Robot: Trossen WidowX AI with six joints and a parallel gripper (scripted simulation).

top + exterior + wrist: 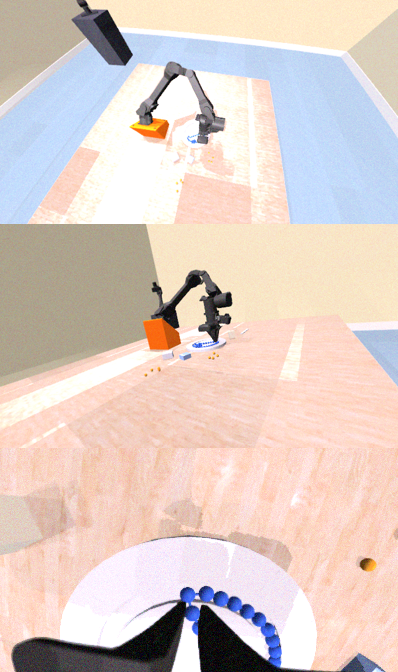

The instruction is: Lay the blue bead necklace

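My gripper tip is 50 mm past the round white bead board, 10 mm to the left of it and 10 mm above it. The rest, counted from my gripper tip: white block: 180 mm to the right, 160 mm behind; light blue cube: 180 mm to the right, 60 mm behind, 10 mm below; beige cube: 130 mm to the left, 30 mm ahead.
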